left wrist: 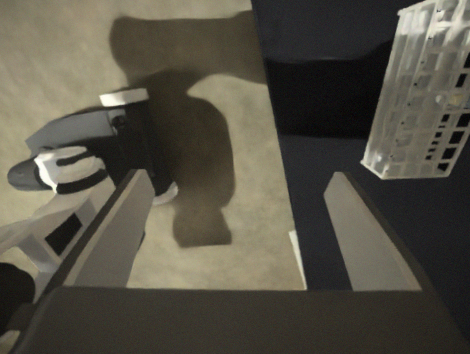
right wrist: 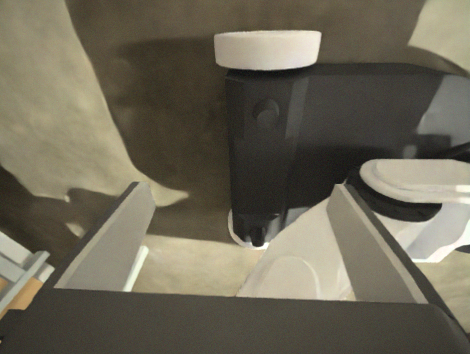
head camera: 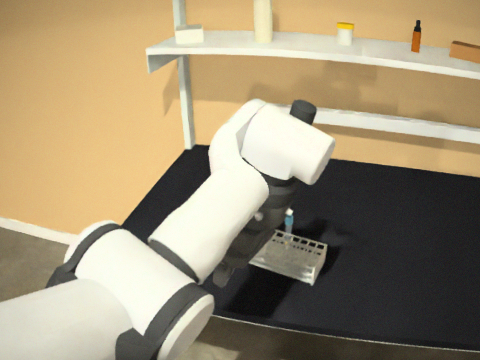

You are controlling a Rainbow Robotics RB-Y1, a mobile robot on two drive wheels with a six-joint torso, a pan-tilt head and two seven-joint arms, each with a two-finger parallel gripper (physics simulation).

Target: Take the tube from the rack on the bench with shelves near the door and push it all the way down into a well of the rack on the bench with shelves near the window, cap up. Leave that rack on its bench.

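Pixels of known places: left gripper, fingertip midpoint: [left wrist: 239, 182] [head camera: 236, 264]; right gripper, fingertip midpoint: [right wrist: 238, 195]; robot's base, origin of the base link: [left wrist: 152, 143].
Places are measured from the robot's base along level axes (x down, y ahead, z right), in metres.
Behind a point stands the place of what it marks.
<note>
A tube with a blue cap [head camera: 289, 220] @(z -0.221, x -0.878, y 0.804 m) stands upright, cap up, in a back-row well of the pale, clear rack [head camera: 292, 260] @(z -0.187, x -0.821, y 0.735 m) [left wrist: 395, 105] @(z -0.221, x -0.776, y 0.754 m). The rack rests on the black bench top [head camera: 400, 280] @(z 0.075, x -0.763, y 0.812 m) [left wrist: 320, 160] @(z -0.144, x -0.763, y 0.663 m); the arm hides its left part in the head view. My left gripper [left wrist: 239, 182] @(z -0.233, x -0.966, y 0.542 m) is open and empty, above the bench's edge; in the left wrist view the rack lies up and to the right, beyond the right-hand finger. In the head view its dark fingers are partly hidden, left of the rack. My right gripper [right wrist: 238, 195] @(z 0.226, x -0.483, y 0.038 m) is open and empty over the floor beside the robot's base.
A white shelf [head camera: 300, 44] @(z -0.302, x -1.220, y 1.135 m) above the bench holds a white box [head camera: 189, 34] @(z -0.614, x -1.246, y 1.066 m), a cream bottle [head camera: 263, 20] @(z -0.402, x -1.286, y 1.112 m), a yellow-capped jar [head camera: 345, 34] @(z -0.187, x -1.251, y 1.198 m), an orange dropper bottle [head camera: 416, 40] @(z 0.016, x -1.254, y 1.243 m) and a brown box [head camera: 465, 51] @(z 0.162, x -1.245, y 1.250 m). The robot's dark base [left wrist: 135, 145] @(z -0.055, x -0.191, y 0.015 m) [right wrist: 260, 150] @(z 0.085, x -0.191, y 0.005 m) shows in both wrist views.
</note>
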